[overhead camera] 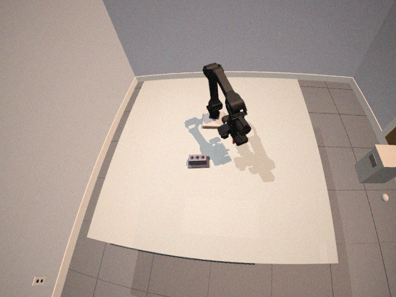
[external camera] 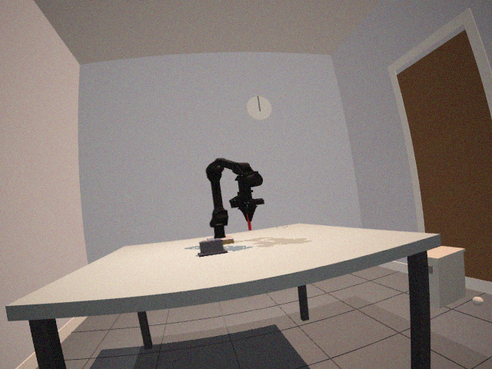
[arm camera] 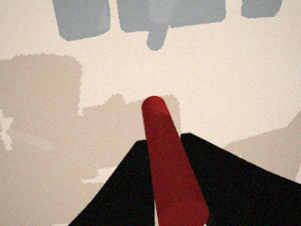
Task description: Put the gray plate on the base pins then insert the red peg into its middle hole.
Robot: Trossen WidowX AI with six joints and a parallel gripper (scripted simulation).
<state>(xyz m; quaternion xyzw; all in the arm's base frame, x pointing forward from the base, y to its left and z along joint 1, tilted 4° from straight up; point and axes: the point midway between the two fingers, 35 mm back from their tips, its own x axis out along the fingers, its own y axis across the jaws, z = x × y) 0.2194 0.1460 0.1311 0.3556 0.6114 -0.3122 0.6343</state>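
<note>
Now: gripper tip 180 mm to the left of the gray plate, 110 mm short of it and 70 mm above it. From my gripper tip the other things lie so: gray base 180 mm to the right, 110 mm ahead, 100 mm below; then red peg right at my gripper tip.
</note>
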